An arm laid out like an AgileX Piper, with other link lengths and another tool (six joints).
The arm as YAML. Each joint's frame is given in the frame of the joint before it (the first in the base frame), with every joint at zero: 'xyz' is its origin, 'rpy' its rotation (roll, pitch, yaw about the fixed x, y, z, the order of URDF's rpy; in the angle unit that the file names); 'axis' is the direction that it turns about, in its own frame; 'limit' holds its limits. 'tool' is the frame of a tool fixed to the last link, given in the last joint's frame.
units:
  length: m
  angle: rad
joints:
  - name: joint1
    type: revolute
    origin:
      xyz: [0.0, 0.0, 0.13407]
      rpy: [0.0, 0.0, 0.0]
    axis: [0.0, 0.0, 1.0]
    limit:
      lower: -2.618
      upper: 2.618
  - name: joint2
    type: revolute
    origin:
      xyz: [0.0, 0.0, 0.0]
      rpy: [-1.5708, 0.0, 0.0]
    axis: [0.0, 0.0, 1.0]
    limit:
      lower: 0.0
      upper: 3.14
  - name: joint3
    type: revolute
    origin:
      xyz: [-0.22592, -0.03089, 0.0]
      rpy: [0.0, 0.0, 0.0]
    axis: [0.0, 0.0, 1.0]
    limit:
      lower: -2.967
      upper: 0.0
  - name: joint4
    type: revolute
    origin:
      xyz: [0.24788, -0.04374, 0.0]
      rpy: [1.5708, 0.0, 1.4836]
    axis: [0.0, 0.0, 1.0]
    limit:
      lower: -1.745
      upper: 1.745
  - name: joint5
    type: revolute
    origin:
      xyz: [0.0, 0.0, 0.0]
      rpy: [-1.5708, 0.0, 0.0]
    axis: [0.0, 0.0, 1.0]
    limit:
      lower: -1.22
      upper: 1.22
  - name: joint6
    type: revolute
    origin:
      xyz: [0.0, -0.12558, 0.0]
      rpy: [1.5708, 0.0, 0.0]
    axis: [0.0, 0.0, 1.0]
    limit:
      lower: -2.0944
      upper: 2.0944
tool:
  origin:
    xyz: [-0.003, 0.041, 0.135]
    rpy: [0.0, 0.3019, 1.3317]
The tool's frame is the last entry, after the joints.
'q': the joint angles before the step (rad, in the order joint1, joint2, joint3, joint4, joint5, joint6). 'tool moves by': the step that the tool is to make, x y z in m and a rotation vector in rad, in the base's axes. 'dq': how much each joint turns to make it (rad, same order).
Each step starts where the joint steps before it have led.
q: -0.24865, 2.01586, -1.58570, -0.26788, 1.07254, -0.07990
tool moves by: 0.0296, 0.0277, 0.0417, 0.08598, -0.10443, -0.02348
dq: 0.01910, -0.02693, -0.11565, 0.11629, 0.06243, -0.00123
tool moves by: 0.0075, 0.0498, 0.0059, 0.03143, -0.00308, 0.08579
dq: 0.10048, -0.00340, -0.01808, 0.03135, 0.02498, 0.00565
